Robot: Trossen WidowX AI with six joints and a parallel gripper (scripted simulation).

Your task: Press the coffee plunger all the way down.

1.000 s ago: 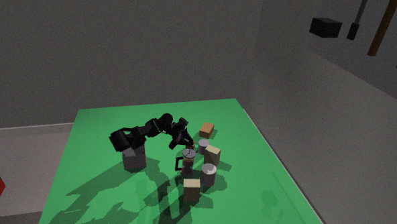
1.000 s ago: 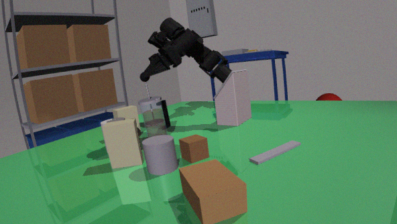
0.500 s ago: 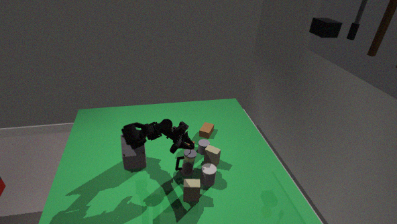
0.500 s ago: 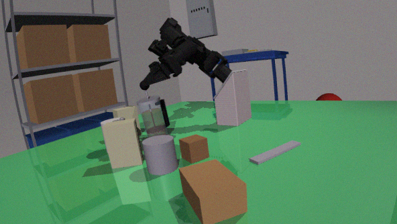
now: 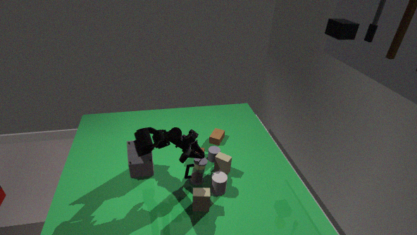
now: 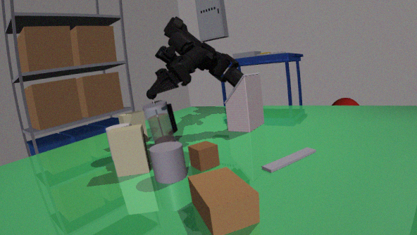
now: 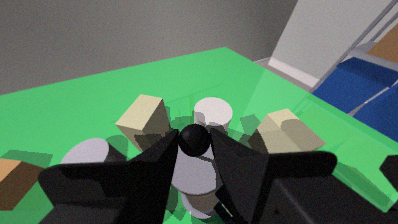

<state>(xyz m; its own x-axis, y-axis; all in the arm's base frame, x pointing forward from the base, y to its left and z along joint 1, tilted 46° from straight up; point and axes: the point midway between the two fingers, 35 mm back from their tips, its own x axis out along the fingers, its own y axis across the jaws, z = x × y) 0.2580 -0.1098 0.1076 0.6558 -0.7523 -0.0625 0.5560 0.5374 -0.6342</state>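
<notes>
Right now my gripper tip is 40 mm past the coffee press and 80 mm above it. Round my gripper tip: brown box: 210 mm ahead, 310 mm to the left, 150 mm below; then flat grey bar: 10 mm behind, 380 mm to the left, 170 mm below.
</notes>
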